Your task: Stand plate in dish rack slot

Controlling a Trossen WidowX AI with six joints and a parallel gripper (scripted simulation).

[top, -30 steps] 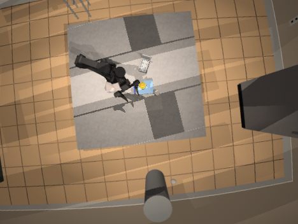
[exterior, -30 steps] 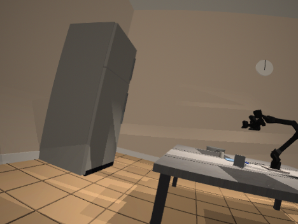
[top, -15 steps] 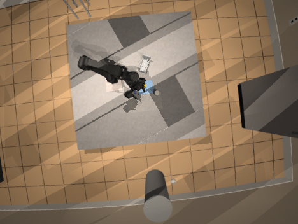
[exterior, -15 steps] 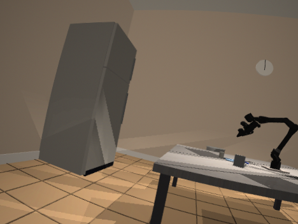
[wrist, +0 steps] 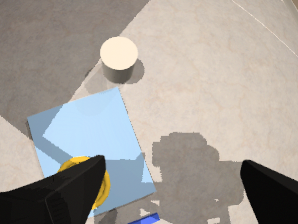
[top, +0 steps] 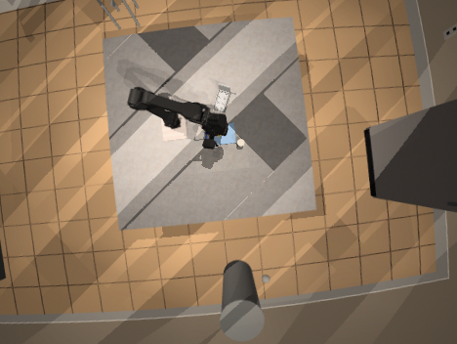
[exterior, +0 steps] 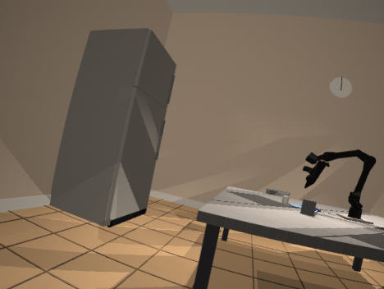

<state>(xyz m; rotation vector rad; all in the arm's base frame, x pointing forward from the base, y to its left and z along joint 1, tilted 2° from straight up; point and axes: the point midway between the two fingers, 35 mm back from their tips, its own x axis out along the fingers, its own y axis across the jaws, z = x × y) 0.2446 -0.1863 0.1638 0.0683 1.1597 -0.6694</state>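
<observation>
My gripper tip is 80 mm to the right of the yellow plate and 130 mm above it. The rest, counted from my gripper tip: white cup 120 mm ahead, 30 mm to the right, 120 mm below; light blue mat 30 mm ahead, 60 mm to the left, 140 mm below; dish rack 70 mm ahead, 270 mm to the left, 120 mm below.
</observation>
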